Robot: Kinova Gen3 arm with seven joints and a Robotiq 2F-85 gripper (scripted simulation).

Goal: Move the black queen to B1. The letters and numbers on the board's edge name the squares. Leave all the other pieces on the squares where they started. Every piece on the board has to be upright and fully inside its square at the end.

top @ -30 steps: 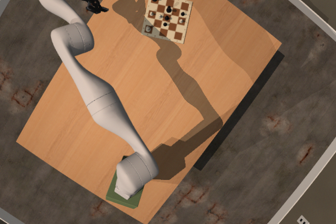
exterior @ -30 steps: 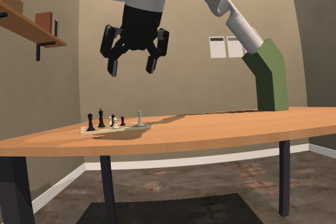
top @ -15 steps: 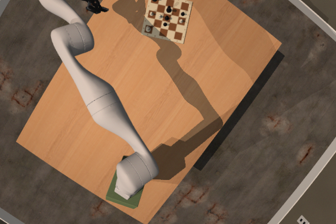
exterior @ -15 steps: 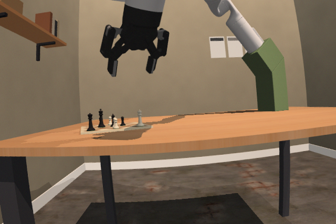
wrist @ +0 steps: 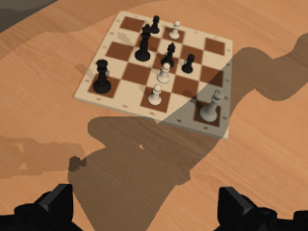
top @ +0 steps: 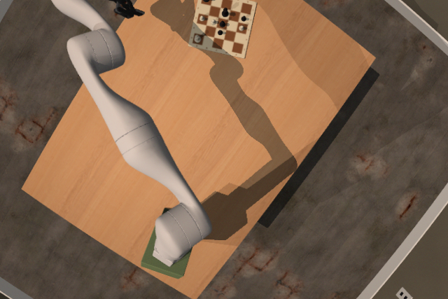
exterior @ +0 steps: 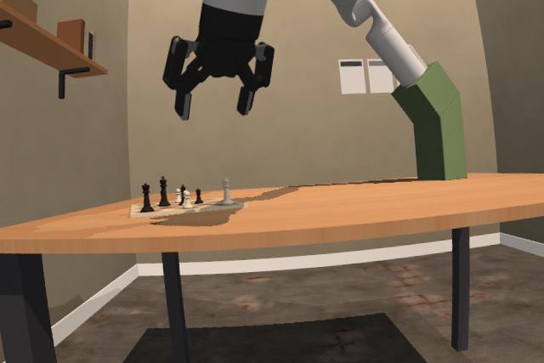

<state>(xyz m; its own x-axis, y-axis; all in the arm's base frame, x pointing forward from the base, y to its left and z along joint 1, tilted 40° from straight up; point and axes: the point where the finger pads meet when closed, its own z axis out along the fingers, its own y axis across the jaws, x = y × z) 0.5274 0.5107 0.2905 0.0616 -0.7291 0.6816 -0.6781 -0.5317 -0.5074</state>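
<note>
Now: hand 17 cm short of the black queen, 13 cm to the left of it and 12 cm above it. Round my hand: tall white piece (20 cm to the right, 12 cm below, 3 cm ahead); then chessboard (24 cm to the right, 15 cm below, 13 cm ahead); then black bishop (24 cm to the right, 13 cm below, 13 cm ahead).
</note>
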